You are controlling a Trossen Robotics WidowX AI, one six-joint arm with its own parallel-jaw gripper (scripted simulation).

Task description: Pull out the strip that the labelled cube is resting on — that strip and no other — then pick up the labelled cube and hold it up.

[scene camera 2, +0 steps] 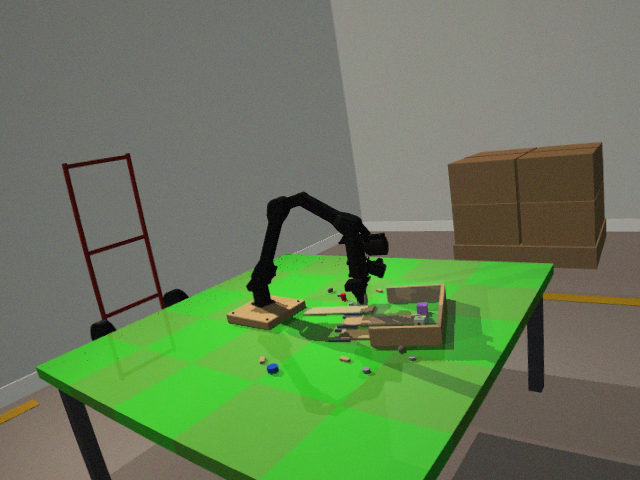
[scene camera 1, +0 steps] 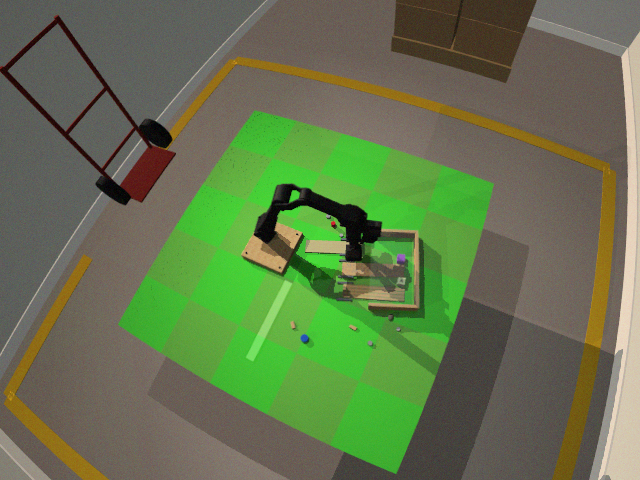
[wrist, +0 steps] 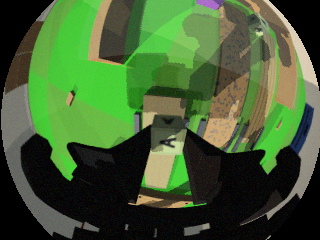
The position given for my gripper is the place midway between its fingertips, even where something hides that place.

Note:
In view: my gripper (scene camera 2: 362,302) and a pale wooden strip (wrist: 154,105).
My gripper shows as well in the wrist view (wrist: 167,129).

